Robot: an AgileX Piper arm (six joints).
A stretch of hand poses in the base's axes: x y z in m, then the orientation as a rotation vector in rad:
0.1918 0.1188 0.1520 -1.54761 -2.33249 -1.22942
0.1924 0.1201 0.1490 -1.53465 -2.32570 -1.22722
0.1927 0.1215 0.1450 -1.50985 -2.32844 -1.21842
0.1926 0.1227 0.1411 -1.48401 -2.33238 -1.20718
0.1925 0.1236 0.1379 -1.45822 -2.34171 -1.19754
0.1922 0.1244 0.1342 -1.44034 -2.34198 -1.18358
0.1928 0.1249 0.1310 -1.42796 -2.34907 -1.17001
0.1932 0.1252 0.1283 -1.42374 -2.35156 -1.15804
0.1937 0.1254 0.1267 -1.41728 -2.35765 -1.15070
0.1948 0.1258 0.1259 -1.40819 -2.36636 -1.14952
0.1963 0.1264 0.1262 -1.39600 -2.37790 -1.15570
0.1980 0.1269 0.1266 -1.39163 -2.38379 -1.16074
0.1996 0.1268 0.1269 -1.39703 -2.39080 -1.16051
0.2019 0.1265 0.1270 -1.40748 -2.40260 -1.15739
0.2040 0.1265 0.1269 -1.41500 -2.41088 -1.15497
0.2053 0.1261 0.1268 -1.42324 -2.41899 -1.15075
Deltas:
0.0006 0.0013 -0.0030 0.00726 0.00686 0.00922
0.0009 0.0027 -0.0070 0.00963 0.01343 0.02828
0.0008 0.0039 -0.0109 0.01064 0.02076 0.04860
0.0007 0.0048 -0.0141 0.00850 0.02366 0.06874
0.0004 0.0056 -0.0178 0.00864 0.03387 0.08397
0.0010 0.0061 -0.0210 0.00295 0.03914 0.09539
0.0014 0.0064 -0.0237 -0.00143 0.04547 0.10067
0.0019 0.0066 -0.0253 -0.00609 0.04687 0.10669
0.0030 0.0070 -0.0261 -0.00980 0.04301 0.11343
0.0045 0.0076 -0.0258 -0.01219 0.03303 0.12093
0.0062 0.0081 -0.0254 -0.01329 0.02661 0.12307
0.0078 0.0080 -0.0251 -0.01926 0.02205 0.11933
0.0101 0.0077 -0.0250 -0.03051 0.01592 0.11260
0.0122 0.0077 -0.0251 -0.03852 0.01173 0.10779
0.0135 0.0073 -0.0252 -0.04716 0.00865 0.10281

